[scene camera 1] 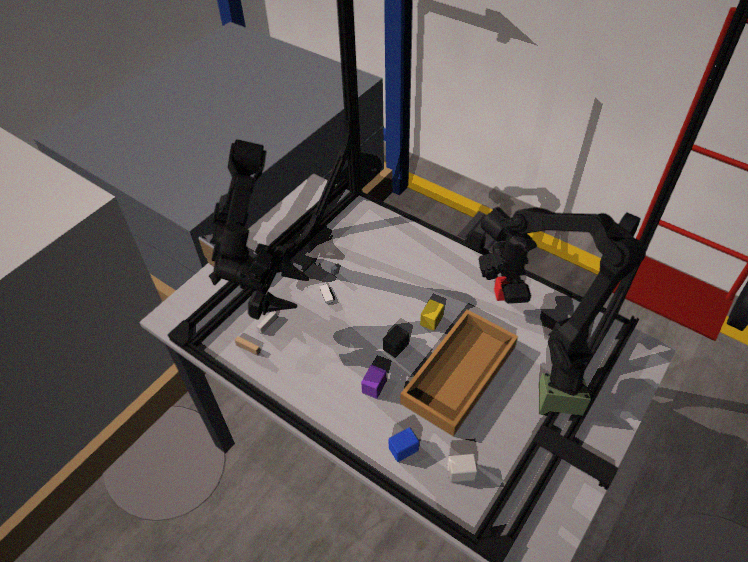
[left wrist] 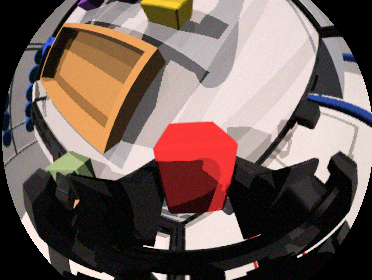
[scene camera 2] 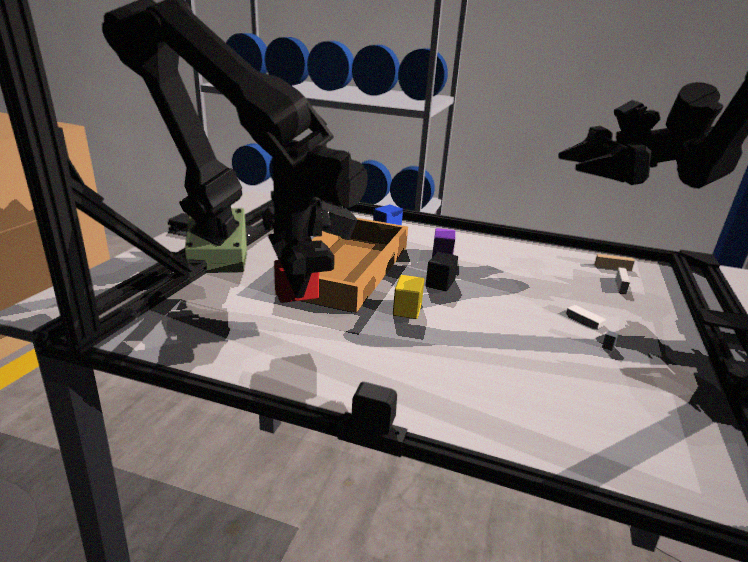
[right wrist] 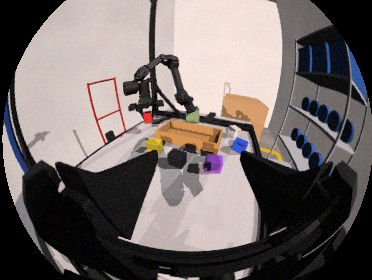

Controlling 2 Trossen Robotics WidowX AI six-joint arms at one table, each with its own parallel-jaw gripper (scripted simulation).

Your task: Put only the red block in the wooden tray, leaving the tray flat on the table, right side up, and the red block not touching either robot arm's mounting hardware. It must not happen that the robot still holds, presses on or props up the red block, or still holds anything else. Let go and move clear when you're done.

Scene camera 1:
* my left gripper: 506,292
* my right gripper: 303,292
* wooden tray: 452,380
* blue block: 405,443
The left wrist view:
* my left gripper: 192,155
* red block: 195,161
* wooden tray: 85,69
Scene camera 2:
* my left gripper: 296,290
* my right gripper: 566,161
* wooden tray: 360,264
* yellow block: 408,293
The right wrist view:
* my right gripper: 200,155
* wooden tray: 209,134
